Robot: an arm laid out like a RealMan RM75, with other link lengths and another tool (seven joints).
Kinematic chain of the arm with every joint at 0, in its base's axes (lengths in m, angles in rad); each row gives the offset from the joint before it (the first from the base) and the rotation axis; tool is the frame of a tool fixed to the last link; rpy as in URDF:
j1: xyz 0 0 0.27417 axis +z
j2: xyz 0 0 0 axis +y
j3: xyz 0 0 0.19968 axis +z
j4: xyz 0 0 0 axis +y
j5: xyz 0 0 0.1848 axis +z
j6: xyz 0 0 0 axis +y
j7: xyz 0 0 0.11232 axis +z
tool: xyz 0.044 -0.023 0.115 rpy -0.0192 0 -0.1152
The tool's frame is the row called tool.
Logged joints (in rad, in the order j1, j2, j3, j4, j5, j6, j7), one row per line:
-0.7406, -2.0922, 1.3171, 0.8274, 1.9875, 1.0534, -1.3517
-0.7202, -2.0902, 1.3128, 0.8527, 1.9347, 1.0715, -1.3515
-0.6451, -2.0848, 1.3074, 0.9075, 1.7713, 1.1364, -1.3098
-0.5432, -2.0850, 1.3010, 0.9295, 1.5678, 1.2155, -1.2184
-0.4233, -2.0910, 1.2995, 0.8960, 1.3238, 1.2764, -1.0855
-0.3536, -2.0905, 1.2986, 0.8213, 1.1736, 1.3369, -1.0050
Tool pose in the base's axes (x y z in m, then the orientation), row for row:
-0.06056, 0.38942, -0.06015, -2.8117, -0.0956, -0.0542
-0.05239, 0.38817, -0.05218, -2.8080, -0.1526, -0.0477
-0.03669, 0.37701, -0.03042, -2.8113, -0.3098, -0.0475
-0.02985, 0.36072, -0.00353, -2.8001, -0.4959, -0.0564
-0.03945, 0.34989, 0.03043, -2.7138, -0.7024, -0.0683
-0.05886, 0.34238, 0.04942, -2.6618, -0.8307, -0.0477
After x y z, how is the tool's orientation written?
As angles about the fixed x, y, z axes (roll, pitch, yaw), in radians.
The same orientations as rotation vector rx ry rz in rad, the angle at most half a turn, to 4 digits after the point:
-2.8104, 0.0538, -0.1471
-2.8035, 0.0308, -0.2255
-2.7872, -0.0063, -0.4460
-2.7349, -0.0422, -0.7048
-2.5875, -0.1172, -0.9646
-2.4795, -0.2078, -1.1051

